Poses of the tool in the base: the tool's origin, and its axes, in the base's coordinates. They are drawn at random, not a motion.
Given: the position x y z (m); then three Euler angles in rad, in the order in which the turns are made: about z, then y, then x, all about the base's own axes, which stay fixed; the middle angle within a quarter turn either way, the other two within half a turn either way.
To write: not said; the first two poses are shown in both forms.
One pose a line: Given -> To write
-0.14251 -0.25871 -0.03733 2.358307 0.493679 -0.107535 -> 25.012 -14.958 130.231 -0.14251 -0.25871 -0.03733
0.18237 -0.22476 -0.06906 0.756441 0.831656 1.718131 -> 98.718 -49.271 41.333 0.18237 -0.22476 -0.06906
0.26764 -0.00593 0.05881 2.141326 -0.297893 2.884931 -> 173.716 -21.529 -123.712 0.26764 -0.00593 0.05881
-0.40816 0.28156 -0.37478 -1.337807 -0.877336 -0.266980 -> 46.985 -25.338 -80.602 -0.40816 0.28156 -0.37478
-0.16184 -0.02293 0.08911 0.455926 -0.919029 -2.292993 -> -132.193 53.343 24.182 -0.16184 -0.02293 0.08911
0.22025 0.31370 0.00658 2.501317 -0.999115 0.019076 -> -43.738 41.521 125.416 0.22025 0.31370 0.00658
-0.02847 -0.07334 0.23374 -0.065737 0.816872 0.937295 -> 62.424 28.918 38.710 -0.02847 -0.07334 0.23374
